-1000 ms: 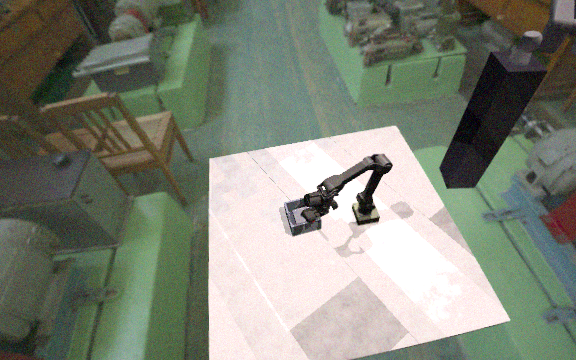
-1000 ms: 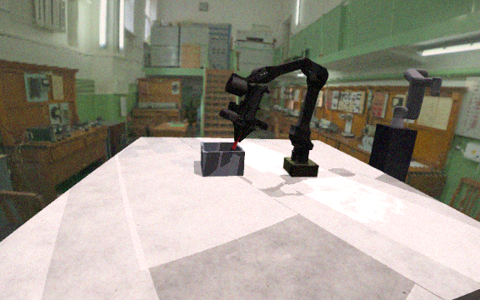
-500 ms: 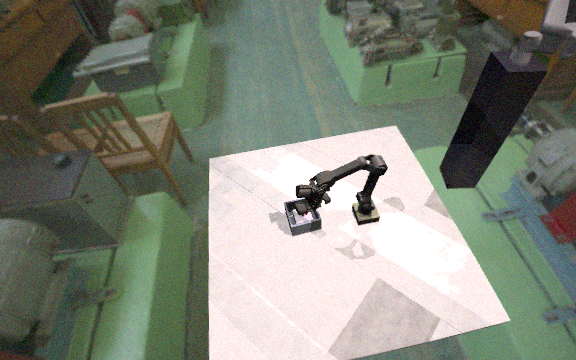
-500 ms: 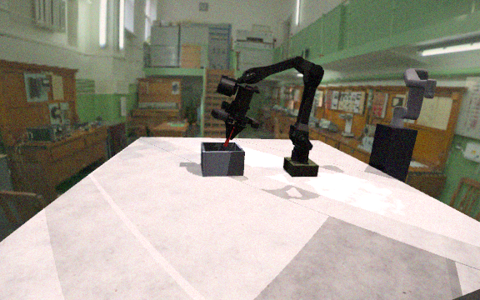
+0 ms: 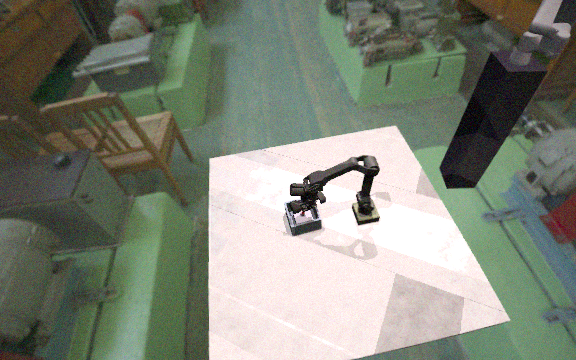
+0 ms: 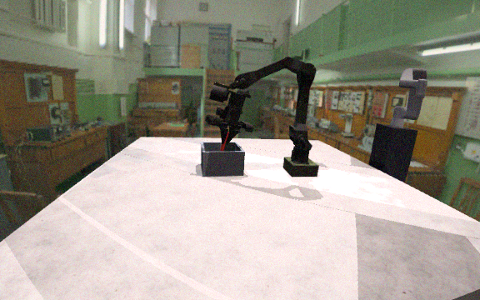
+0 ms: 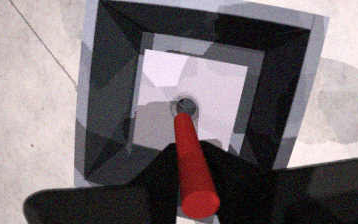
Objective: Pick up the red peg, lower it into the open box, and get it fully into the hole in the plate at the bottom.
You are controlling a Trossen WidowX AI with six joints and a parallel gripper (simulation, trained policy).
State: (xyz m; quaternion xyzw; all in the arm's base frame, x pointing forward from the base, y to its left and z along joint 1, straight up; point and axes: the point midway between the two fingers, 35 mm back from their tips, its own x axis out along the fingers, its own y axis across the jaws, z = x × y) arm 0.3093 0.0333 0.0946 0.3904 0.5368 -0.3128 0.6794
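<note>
Right now the red peg is 1 cm above my gripper tip. Also, from my gripper tip: dark grey box (1 cm ahead, 1 cm to the right, 9 cm below); then plate (1 cm ahead, 1 cm to the right, 7 cm below).
</note>
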